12 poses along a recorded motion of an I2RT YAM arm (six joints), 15 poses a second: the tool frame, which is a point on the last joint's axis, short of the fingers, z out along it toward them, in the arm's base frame.
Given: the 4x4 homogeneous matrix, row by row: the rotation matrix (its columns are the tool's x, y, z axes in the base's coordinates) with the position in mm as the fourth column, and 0 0 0 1 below. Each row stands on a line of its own.
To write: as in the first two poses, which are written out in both.
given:
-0.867, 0.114, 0.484, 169
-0.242, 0.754, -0.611, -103
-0.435, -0.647, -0.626, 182
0, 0, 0, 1
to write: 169, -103, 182; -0.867, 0.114, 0.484; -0.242, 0.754, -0.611; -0.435, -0.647, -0.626
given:
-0.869, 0.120, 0.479, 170
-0.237, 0.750, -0.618, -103
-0.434, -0.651, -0.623, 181
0, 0, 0, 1
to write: 170, -103, 181; -0.869, 0.120, 0.479; -0.237, 0.750, -0.618; -0.434, -0.651, -0.623
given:
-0.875, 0.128, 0.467, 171
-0.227, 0.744, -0.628, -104
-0.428, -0.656, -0.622, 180
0, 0, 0, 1
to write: 171, -104, 180; -0.875, 0.128, 0.467; -0.227, 0.744, -0.628; -0.428, -0.656, -0.622
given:
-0.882, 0.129, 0.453, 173
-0.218, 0.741, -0.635, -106
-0.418, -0.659, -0.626, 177
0, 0, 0, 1
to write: 173, -106, 177; -0.882, 0.129, 0.453; -0.218, 0.741, -0.635; -0.418, -0.659, -0.626
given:
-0.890, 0.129, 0.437, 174
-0.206, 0.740, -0.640, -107
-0.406, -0.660, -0.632, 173
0, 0, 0, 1
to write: 174, -107, 173; -0.890, 0.129, 0.437; -0.206, 0.740, -0.640; -0.406, -0.660, -0.632
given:
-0.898, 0.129, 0.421, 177
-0.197, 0.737, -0.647, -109
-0.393, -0.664, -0.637, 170
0, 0, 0, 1
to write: 177, -109, 170; -0.898, 0.129, 0.421; -0.197, 0.737, -0.647; -0.393, -0.664, -0.637
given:
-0.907, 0.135, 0.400, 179
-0.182, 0.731, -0.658, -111
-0.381, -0.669, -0.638, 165
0, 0, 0, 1
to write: 179, -111, 165; -0.907, 0.135, 0.400; -0.182, 0.731, -0.658; -0.381, -0.669, -0.638
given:
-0.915, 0.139, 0.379, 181
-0.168, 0.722, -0.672, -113
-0.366, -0.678, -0.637, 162
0, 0, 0, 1
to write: 181, -113, 162; -0.915, 0.139, 0.379; -0.168, 0.722, -0.672; -0.366, -0.678, -0.637
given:
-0.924, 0.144, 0.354, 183
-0.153, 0.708, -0.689, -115
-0.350, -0.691, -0.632, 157
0, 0, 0, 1
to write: 183, -115, 157; -0.924, 0.144, 0.354; -0.153, 0.708, -0.689; -0.350, -0.691, -0.632
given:
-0.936, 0.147, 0.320, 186
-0.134, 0.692, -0.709, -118
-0.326, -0.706, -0.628, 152
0, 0, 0, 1
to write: 186, -118, 152; -0.936, 0.147, 0.320; -0.134, 0.692, -0.709; -0.326, -0.706, -0.628
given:
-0.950, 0.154, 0.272, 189
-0.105, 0.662, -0.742, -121
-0.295, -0.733, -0.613, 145
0, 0, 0, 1
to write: 189, -121, 145; -0.950, 0.154, 0.272; -0.105, 0.662, -0.742; -0.295, -0.733, -0.613
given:
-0.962, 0.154, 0.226, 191
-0.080, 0.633, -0.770, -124
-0.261, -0.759, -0.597, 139
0, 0, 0, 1
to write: 191, -124, 139; -0.962, 0.154, 0.226; -0.080, 0.633, -0.770; -0.261, -0.759, -0.597
